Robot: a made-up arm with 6 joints.
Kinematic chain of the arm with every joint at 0, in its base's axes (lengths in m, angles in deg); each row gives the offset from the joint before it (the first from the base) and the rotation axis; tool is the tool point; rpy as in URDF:
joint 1: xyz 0 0 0.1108 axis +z
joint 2: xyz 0 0 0 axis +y
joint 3: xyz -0.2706 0 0.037 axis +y
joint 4: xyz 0.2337 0 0.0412 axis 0.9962 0 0.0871
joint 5: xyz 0 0 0 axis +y
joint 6: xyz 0.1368 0 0.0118 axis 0.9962 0 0.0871
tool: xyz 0 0 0 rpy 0 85 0
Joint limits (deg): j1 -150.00..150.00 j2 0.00..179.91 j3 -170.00..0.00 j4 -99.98..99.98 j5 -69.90..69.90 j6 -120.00..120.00
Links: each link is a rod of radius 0.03 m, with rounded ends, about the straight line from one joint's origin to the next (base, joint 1, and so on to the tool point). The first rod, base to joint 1, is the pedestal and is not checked.
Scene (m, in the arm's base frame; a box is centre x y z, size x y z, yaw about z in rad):
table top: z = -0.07
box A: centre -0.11 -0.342 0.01 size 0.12 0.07 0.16 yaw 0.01
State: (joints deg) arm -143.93 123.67 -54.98 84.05 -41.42 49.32
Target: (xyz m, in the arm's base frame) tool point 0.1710 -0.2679 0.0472
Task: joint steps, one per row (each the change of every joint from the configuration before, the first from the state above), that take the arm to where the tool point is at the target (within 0.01 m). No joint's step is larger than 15 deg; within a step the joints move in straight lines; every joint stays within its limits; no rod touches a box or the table.
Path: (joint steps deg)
1: 12.59 -5.26 11.51 -0.18 3.39 -0.11
2: 12.58 -5.27 11.51 -0.18 3.39 -0.10
3: 12.59 -5.26 11.51 -0.18 3.38 -0.11
4: 12.58 -5.27 11.52 -0.18 3.39 -0.10
5: 12.56 1.29 -10.86 0.28 8.07 0.14
6: 12.56 1.29 -10.85 0.28 8.07 0.14
7: 12.56 1.29 -10.86 0.28 8.08 0.14

